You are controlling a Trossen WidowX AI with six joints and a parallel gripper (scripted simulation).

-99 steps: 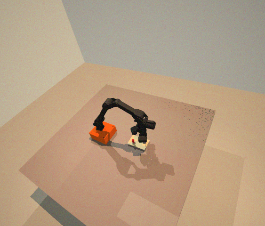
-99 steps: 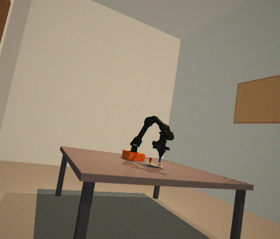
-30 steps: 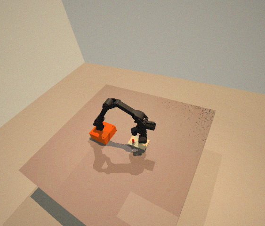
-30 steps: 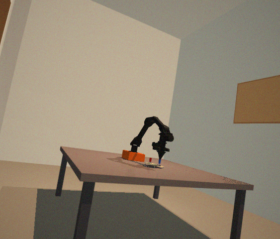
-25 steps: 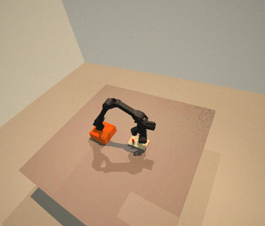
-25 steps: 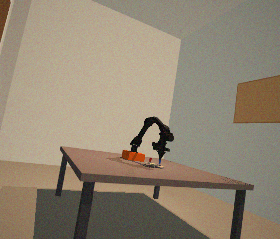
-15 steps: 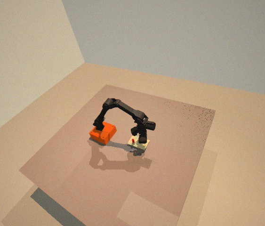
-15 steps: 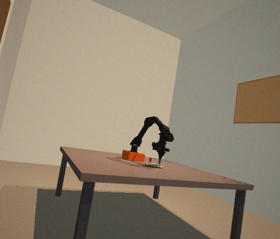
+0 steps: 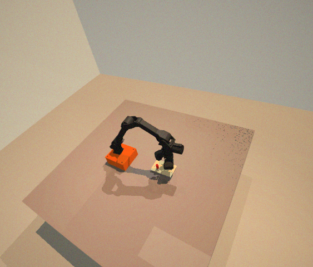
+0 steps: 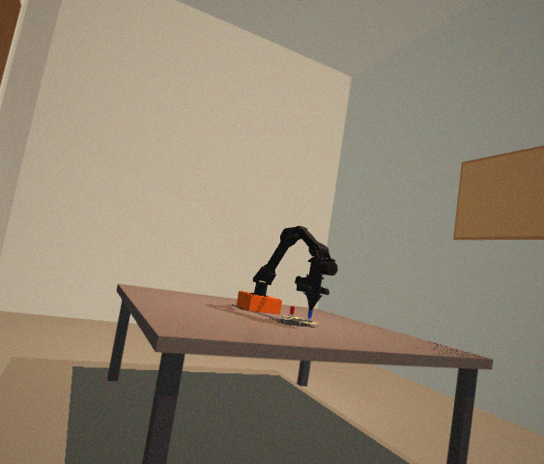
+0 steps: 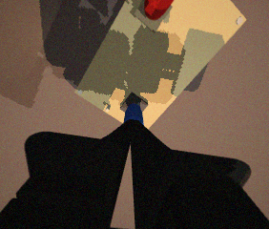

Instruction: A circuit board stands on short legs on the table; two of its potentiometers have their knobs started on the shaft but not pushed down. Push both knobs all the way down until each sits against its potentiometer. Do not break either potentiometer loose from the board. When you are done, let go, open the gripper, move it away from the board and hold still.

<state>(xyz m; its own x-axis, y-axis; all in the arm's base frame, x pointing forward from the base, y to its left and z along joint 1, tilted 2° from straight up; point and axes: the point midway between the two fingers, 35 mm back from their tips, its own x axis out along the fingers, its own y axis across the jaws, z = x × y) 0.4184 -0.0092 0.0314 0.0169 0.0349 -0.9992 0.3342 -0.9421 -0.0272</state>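
Right now the blue knob is 20 mm below my gripper tip. The rest, counted from my gripper tip: red knob 80 mm behind, 30 mm to the right, 20 mm below.
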